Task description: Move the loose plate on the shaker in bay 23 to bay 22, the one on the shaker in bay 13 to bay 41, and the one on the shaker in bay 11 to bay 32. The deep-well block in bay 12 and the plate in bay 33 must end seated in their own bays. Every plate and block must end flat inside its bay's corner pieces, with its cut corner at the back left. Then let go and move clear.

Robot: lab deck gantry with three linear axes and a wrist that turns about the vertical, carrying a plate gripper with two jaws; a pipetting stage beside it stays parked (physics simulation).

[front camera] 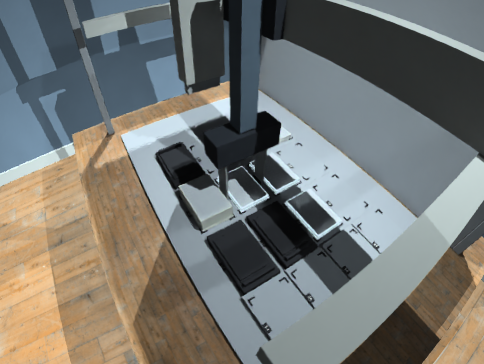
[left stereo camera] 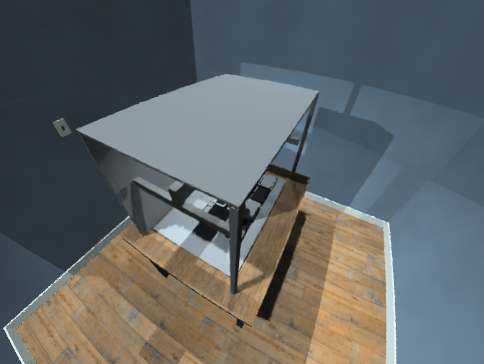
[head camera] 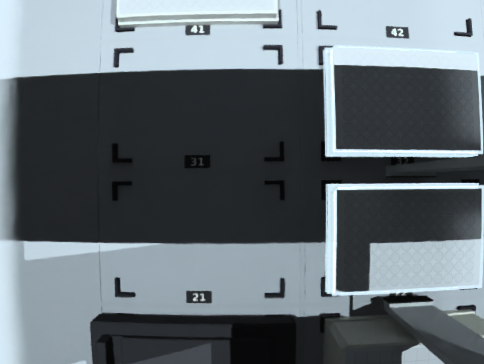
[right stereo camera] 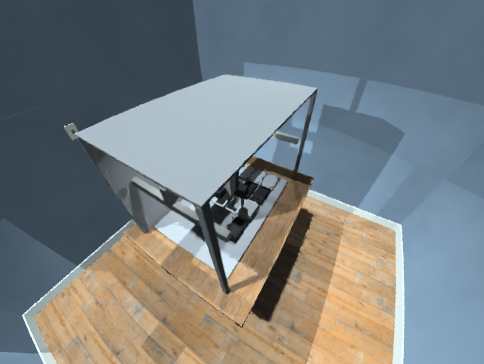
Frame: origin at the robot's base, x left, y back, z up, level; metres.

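Seen in the pictures: gripper, fingertip midpoint: (front camera: 241, 187) (head camera: 406, 237) (right stereo camera: 235, 204); robot's base, link origin: (front camera: 159, 160) (right stereo camera: 236, 240).
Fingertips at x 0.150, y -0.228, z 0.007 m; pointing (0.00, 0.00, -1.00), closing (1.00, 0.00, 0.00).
Pixels of each thing's top centre, then the offset from my fingertips to it. "spot": a spot on its surface instead.
- bay 33 plate, top centre: (front camera: 313, 210) dx +0.107, dy -0.164, dz +0.008 m
- deep-well block, top centre: (front camera: 204, 195) (right stereo camera: 249, 207) (left stereo camera: 251, 207) dx -0.107, dy +0.000, dz +0.035 m
- bay 11, top centre: (front camera: 178, 158) (right stereo camera: 235, 227) dx -0.106, dy +0.168, dz +0.024 m
- bay 13, top centre: (front camera: 242, 251) (right stereo camera: 260, 192) (left stereo camera: 260, 192) dx -0.106, dy -0.168, dz +0.024 m
- bay 23, top centre: (front camera: 282, 228) (right stereo camera: 247, 187) dx +0.001, dy -0.168, dz +0.024 m
- Bay 31's label, surface spot: (head camera: 197, 161) spot: dx +0.061, dy +0.164, dz -0.006 m
The gripper (front camera: 242, 187) (head camera: 409, 236) is low and open. Its jaws stand in front of and behind the plate (front camera: 253, 195) (head camera: 425, 265) in bay 22, with narrow gaps beside it in the head view. That plate looks flat; its far corners are partly hidden. Another plate (front camera: 272, 172) (head camera: 405, 107) lies in bay 32. A plate (front camera: 286, 134) (head camera: 197, 7) shows in bay 41. The bay 33 plate (front camera: 314, 214) looks seated. The deep-well block (front camera: 206, 202) (head camera: 355, 340) stands in bay 12. The shakers in bay 11 (front camera: 175, 162) (head camera: 165, 327), bay 13 (front camera: 242, 255) and bay 23 (front camera: 282, 232) carry no plate.
The front jaw is close to the deep-well block, and the back jaw is in the narrow gap before bay 32. The pipetting stage (front camera: 202, 45) hangs at the back left of the front view. A pale beam (front camera: 380, 280) crosses the right foreground. Bay 31's label (head camera: 197, 161) lies in shadow.
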